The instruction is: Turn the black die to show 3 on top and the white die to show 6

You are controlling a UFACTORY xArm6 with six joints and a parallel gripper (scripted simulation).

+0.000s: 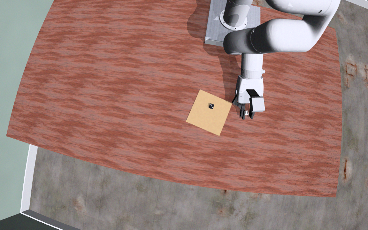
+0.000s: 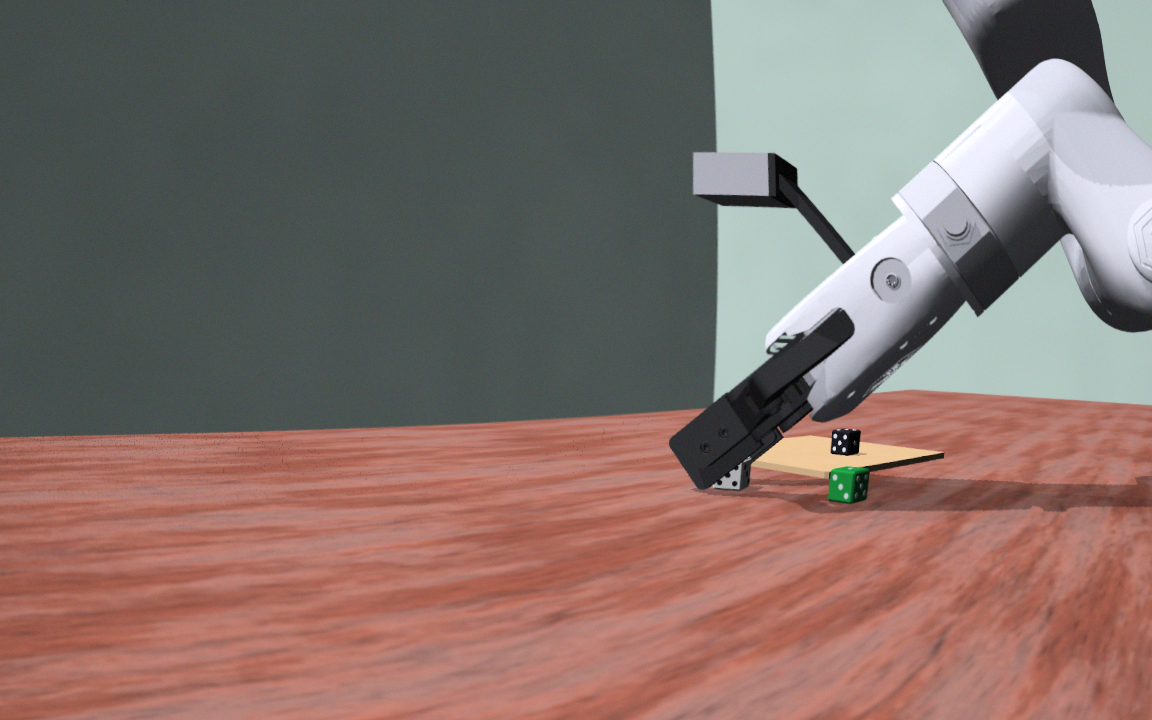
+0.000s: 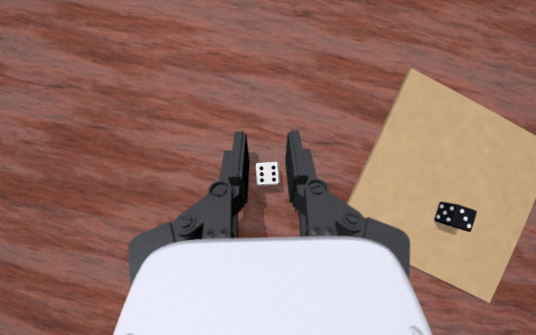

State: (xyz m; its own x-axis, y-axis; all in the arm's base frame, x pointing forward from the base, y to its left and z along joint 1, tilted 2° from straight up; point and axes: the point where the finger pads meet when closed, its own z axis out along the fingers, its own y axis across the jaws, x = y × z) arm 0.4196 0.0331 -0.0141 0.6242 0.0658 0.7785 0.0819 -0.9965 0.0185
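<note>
Now: hand 20 mm above the white die. Round my hand: green die 70 mm behind, 10 mm to the left, 20 mm below; then tan mat 10 mm behind, 150 mm to the right, 20 mm below; then black die 30 mm behind, 140 mm to the right, 10 mm below.
</note>
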